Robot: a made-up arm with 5 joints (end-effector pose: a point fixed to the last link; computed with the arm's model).
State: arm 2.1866 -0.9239 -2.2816 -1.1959 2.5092
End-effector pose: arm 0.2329 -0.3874 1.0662 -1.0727 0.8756 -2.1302
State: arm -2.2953 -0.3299 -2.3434 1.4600 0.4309
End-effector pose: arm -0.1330 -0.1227 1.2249 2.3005 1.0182 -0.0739
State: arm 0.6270 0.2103 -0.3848 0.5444 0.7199
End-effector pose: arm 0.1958 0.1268 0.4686 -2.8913 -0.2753 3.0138
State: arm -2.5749 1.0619 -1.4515 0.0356 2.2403
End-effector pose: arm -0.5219 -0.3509 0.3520 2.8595 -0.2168 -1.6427
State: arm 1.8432 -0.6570 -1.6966 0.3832 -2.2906
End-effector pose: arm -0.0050 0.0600 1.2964 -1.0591 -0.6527 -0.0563
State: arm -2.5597 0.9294 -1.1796 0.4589 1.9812
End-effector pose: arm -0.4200 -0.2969 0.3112 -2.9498 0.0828 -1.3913
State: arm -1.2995 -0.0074 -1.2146 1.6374 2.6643
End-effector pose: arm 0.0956 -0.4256 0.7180 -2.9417 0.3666 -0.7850
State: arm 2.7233 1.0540 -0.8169 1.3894 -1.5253
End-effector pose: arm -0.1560 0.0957 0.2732 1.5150 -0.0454 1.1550
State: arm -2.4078 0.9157 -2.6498 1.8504 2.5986
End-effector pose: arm -0.5046 -0.4625 0.7112 -3.0813 0.0995 -1.8618
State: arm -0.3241 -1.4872 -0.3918 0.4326 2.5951
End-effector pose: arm 0.0432 -0.0369 0.9492 1.8069 -1.0117 1.0455
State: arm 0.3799 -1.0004 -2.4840 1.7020 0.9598
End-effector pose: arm -0.3079 -0.1362 1.1700 1.3143 0.5955 1.8046
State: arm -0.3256 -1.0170 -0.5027 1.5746 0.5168
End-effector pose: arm 0.0840 -0.0697 0.7626 -3.1144 -0.0477 2.2985
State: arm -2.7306 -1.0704 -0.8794 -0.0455 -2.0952
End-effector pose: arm -0.0846 -0.0035 1.1338 -1.0896 -0.4738 1.7479
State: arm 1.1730 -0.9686 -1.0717 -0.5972 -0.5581
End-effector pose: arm 0.0200 -0.0393 1.1597 -0.2842 0.4221 0.5536
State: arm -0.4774 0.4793 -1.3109 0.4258 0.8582
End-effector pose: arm 0.4791 -0.2825 0.6015 2.8273 0.2611 1.7644
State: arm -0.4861 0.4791 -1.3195 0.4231 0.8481
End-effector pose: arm 0.4785 -0.2880 0.6050 2.8206 0.2714 1.7632
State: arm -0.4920 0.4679 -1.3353 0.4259 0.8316
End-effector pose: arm 0.4791 -0.2927 0.6172 2.8056 0.2920 1.7681
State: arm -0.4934 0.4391 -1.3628 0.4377 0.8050
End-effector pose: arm 0.4812 -0.2956 0.6433 2.7778 0.3297 1.7820
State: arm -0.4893 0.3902 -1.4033 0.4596 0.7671
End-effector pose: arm 0.4833 -0.2952 0.6856 2.7364 0.3881 1.8045
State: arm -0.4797 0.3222 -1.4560 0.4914 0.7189
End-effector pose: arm 0.4822 -0.2900 0.7435 2.6837 0.4677 1.8321
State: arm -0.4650 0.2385 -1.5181 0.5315 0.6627
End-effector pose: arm 0.4740 -0.2784 0.8136 2.6228 0.5660 1.8598
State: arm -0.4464 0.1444 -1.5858 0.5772 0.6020
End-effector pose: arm 0.4556 -0.2601 0.8899 2.5559 0.6775 1.8815
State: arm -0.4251 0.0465 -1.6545 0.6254 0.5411
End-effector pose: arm 0.4263 -0.2364 0.9652 2.4840 0.7939 1.8913
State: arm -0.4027 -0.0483 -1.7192 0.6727 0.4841
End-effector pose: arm 0.3883 -0.2101 1.0326 2.4072 0.9055 1.8849
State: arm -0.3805 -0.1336 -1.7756 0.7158 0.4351
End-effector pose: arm 0.3468 -0.1844 1.0874 2.3255 1.0029 1.8606
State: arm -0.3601 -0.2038 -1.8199 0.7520 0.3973
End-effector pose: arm 0.3080 -0.1623 1.1275 2.2436 1.0783 1.8229
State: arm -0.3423 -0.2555 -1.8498 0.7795 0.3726
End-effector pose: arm 0.2776 -0.1456 1.1532 2.1726 1.1280 1.7839
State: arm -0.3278 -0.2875 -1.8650 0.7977 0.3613
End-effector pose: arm 0.2589 -0.1347 1.1668 2.1263 1.1523 1.7589
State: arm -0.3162 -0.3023 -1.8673 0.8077 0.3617
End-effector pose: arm 0.2518 -0.1287 1.1710 2.1105 1.1554 1.7560
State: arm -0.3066 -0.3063 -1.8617 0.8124 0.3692
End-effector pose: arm 0.2523 -0.1256 1.1699 2.1154 1.1460 1.7685
